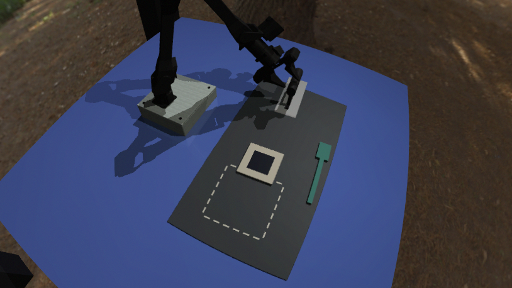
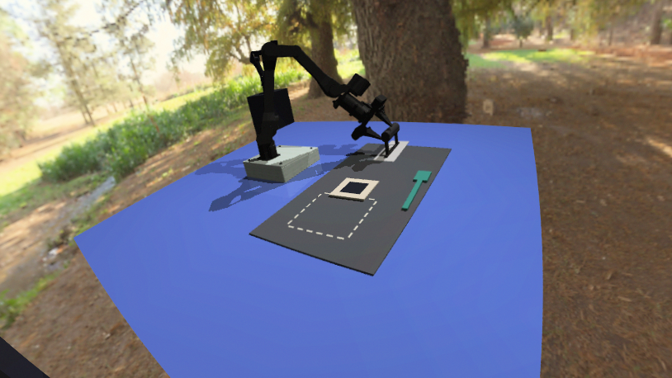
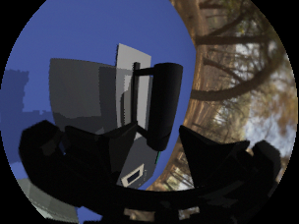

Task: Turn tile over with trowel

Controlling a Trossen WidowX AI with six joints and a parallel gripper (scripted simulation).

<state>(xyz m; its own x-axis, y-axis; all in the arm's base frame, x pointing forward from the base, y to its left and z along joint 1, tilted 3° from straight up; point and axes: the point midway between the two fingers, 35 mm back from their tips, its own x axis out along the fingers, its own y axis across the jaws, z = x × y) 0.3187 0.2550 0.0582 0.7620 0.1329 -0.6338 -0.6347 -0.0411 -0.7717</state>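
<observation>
Now: the dark mat 240 mm to the right of my gripper tip, 90 mm below it and 50 mm ahead of it. Round my gripper tip: green trowel 210 mm to the right, 190 mm ahead, 70 mm below; then tile 290 mm to the right, 70 mm below, 30 mm ahead.
</observation>
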